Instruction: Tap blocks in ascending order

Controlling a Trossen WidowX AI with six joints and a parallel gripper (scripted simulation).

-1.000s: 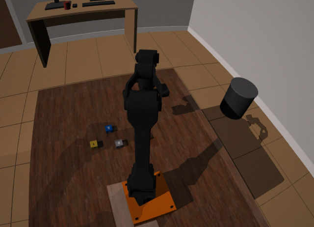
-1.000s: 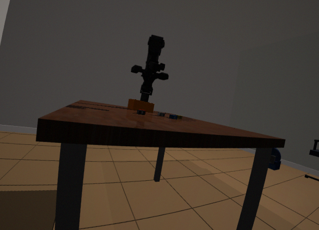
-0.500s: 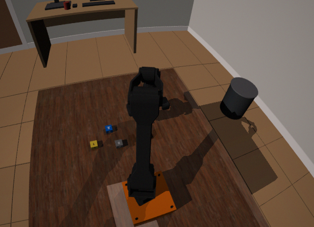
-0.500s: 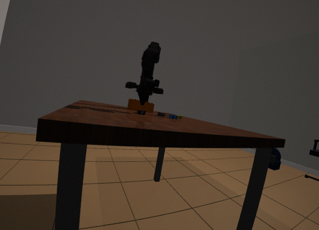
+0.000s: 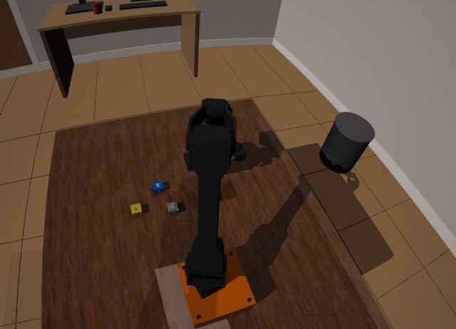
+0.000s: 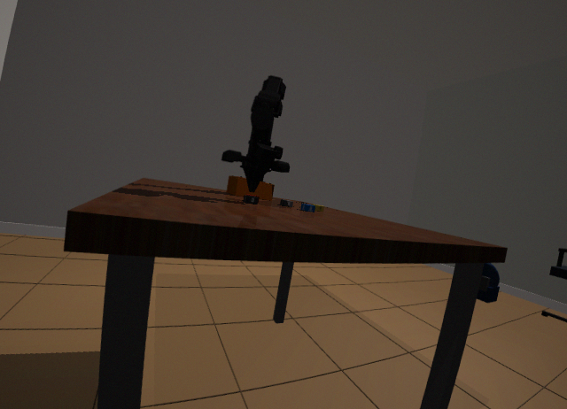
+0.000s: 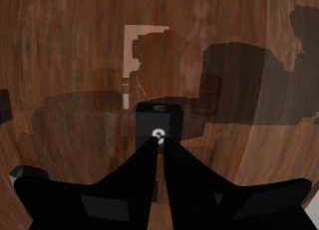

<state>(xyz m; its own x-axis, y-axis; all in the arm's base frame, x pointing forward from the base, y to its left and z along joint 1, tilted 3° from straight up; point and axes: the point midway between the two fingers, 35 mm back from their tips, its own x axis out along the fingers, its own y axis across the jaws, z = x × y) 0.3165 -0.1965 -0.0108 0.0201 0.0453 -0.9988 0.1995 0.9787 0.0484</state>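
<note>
Now: gripper tip 20 mm above the black block. Round my gripper tip: blue block 180 mm to the left, 40 mm ahead, 20 mm below; red block 70 mm behind, 50 mm to the left, 20 mm below; grey block 170 mm to the left, 50 mm behind, 20 mm below.
</note>
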